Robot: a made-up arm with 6 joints.
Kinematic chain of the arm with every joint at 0, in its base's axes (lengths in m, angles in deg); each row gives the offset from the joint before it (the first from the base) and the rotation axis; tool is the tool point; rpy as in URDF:
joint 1: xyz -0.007 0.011 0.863 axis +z
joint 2: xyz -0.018 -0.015 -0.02 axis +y
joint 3: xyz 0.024 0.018 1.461 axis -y
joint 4: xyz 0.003 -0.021 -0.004 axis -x
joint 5: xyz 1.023 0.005 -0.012 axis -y
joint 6: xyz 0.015 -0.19 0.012 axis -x
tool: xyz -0.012 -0.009 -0.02 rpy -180 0 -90
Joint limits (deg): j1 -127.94..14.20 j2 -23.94..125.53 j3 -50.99..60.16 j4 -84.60..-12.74 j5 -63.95..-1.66 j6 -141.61..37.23
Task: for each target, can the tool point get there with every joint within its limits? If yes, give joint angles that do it. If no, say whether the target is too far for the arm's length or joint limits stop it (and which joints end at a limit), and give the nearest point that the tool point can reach.
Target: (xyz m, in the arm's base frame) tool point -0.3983 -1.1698 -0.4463
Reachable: yes | joints -103.57 99.52 8.15 -54.44 -9.35 -59.78
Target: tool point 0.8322 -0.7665 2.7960
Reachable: yes | joints -33.56 9.32 45.00 -23.60 -49.50 -10.84
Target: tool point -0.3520 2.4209 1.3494
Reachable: no: joint limits stop it (at a limit: joint 1, joint 3, joint 4) | nearest point 0.3275 0.0821 1.5061 | short by 2.441 m
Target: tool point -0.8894 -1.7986 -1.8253
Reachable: no: too far | nearest point -0.6918 -1.3933 -0.9964 | short by 0.944 m
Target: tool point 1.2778 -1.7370 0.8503
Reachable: yes | joints -49.10 65.07 37.10 -31.41 -48.94 -0.20
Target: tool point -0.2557 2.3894 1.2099
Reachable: no: joint limits stop it (at a limit: joint 1, joint 3, joint 4) | nearest point 0.4908 0.1234 1.3808 | short by 2.392 m
